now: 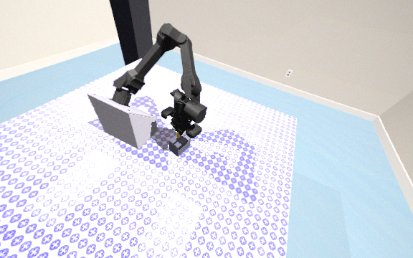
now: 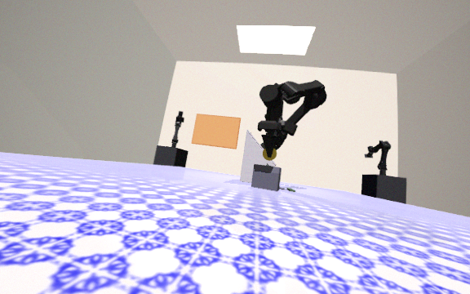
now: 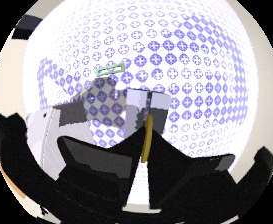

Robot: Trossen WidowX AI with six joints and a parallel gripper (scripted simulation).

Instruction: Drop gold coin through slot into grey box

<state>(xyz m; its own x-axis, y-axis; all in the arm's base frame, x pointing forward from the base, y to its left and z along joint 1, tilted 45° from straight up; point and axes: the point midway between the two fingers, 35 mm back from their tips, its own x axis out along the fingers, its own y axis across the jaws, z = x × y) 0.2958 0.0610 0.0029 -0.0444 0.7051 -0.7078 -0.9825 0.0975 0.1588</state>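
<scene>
Right now my gripper tip is 1 cm below the gold coin.
</scene>
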